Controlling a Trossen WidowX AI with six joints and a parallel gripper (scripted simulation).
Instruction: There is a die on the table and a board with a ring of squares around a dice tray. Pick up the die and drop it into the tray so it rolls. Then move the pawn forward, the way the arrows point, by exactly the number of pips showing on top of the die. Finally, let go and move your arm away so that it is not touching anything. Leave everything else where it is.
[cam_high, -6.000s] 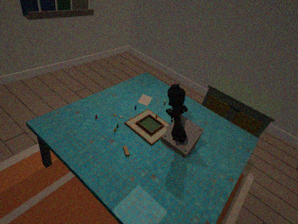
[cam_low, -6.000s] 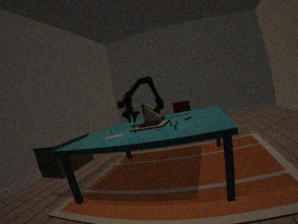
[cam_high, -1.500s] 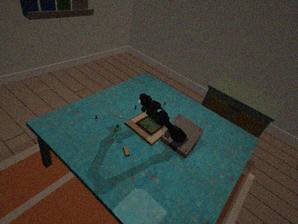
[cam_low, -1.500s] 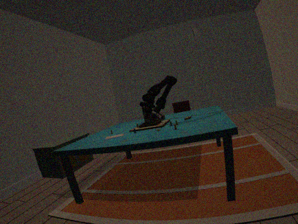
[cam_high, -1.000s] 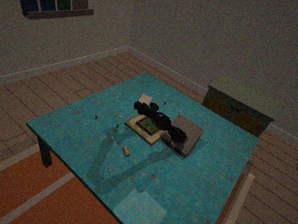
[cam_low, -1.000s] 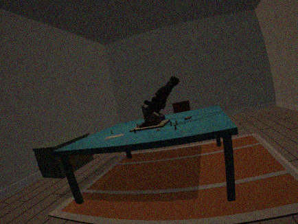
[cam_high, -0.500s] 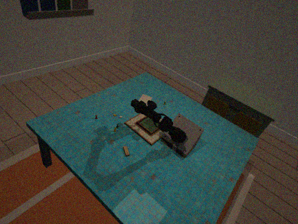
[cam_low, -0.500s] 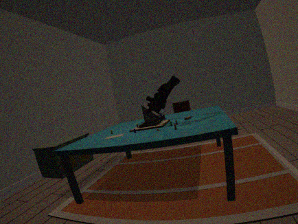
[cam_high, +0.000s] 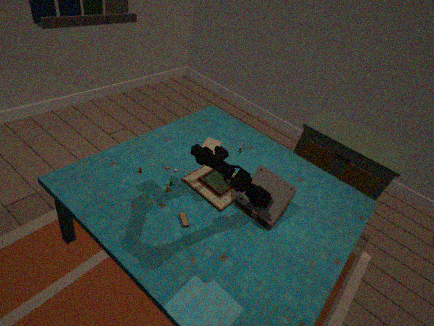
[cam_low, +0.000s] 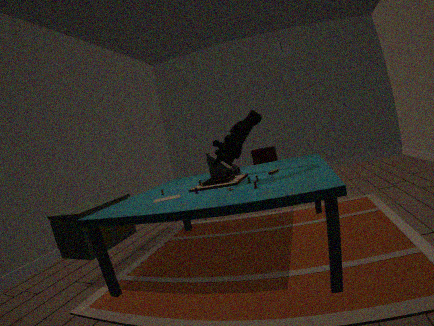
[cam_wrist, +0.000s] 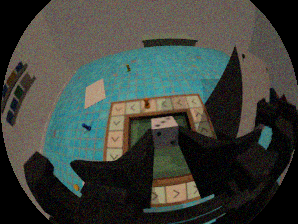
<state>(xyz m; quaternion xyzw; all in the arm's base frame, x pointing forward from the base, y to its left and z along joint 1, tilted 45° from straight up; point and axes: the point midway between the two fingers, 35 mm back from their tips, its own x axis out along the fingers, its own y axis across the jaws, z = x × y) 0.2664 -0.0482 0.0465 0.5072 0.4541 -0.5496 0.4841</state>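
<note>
My gripper tip is 10 mm above the grey die. The rest, counted from my gripper tip: green dice tray: 110 mm below; orange pawn: 110 mm to the right, 90 mm below, 10 mm ahead; wooden block: 330 mm to the left, 110 mm below, 20 mm behind.
</note>
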